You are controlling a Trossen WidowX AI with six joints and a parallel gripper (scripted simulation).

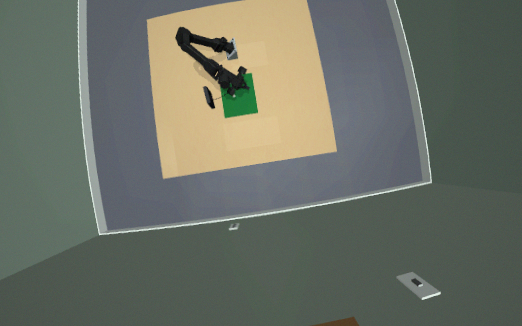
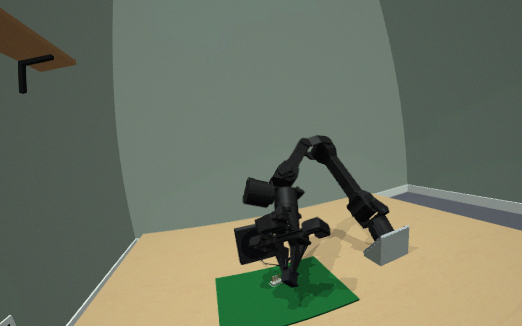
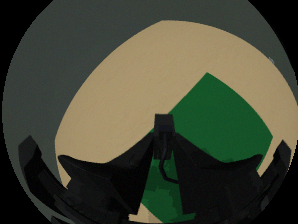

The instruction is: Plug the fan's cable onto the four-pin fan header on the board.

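My gripper tip is 70 mm to the left of the green board and 100 mm above it. Also, from my gripper tip: pale four-pin header: 10 mm behind, 100 mm to the right, 90 mm below; dark fan plug: 10 mm below; black fan: 10 mm behind, 260 mm to the right, 30 mm below.
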